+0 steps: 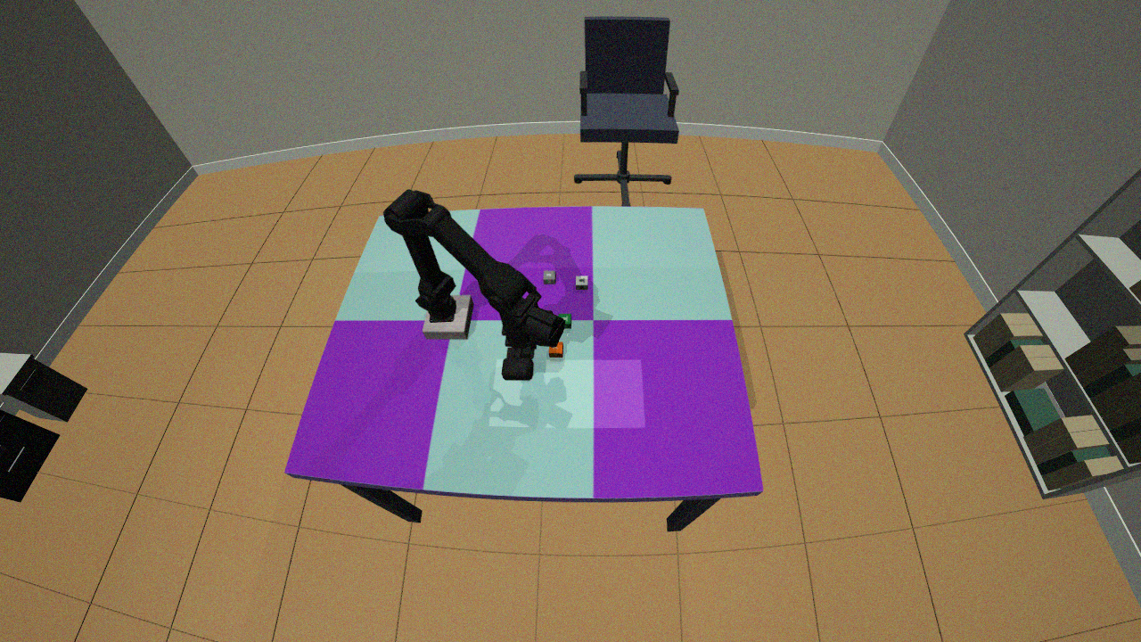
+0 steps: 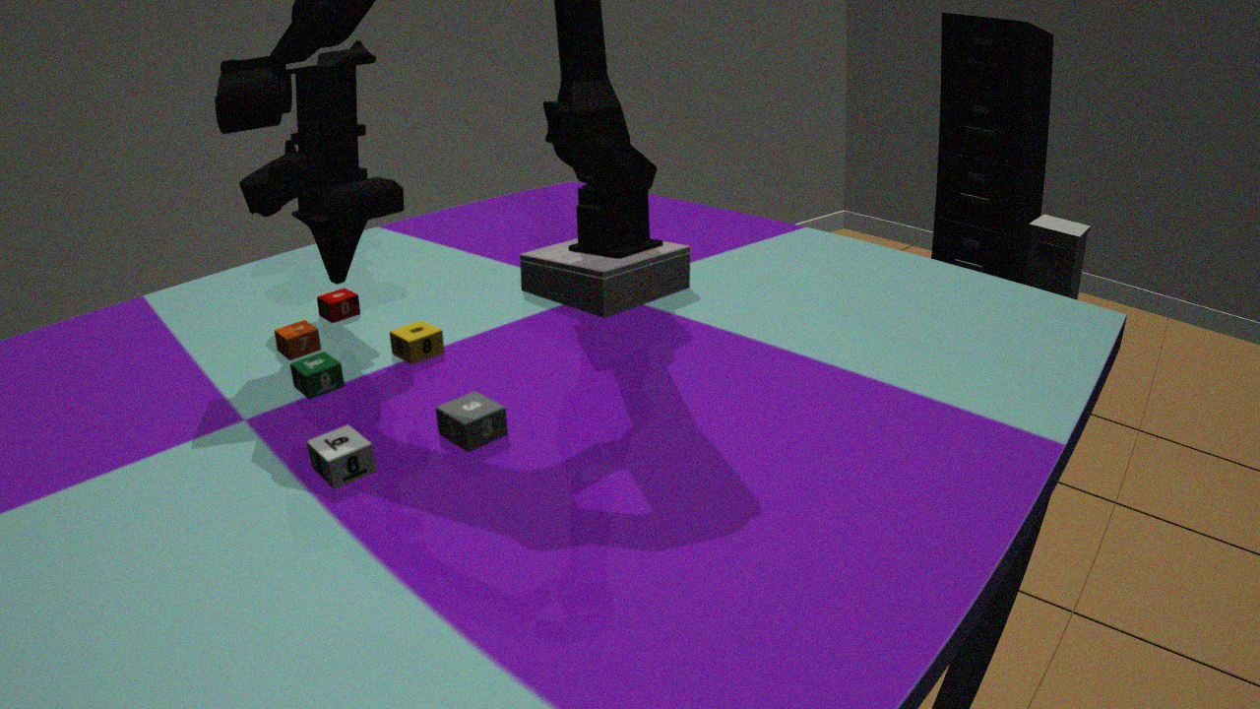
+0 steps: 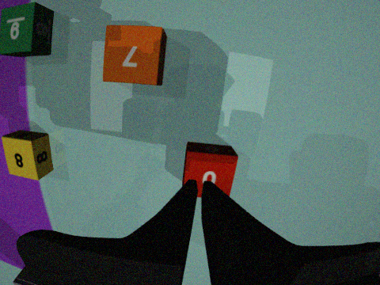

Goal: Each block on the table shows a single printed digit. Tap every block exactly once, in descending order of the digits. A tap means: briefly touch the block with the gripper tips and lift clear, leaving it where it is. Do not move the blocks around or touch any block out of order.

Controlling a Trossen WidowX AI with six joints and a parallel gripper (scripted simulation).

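Now: the red block marked 0 1 cm to the right of my gripper tip and 2 cm below it. The rest, counted from my gripper tip: green block 9 cm ahead, 12 cm to the left, 2 cm below; yellow 8 block 14 cm to the left, 2 cm below; orange 7 block 7 cm ahead, 4 cm to the left, 2 cm below.
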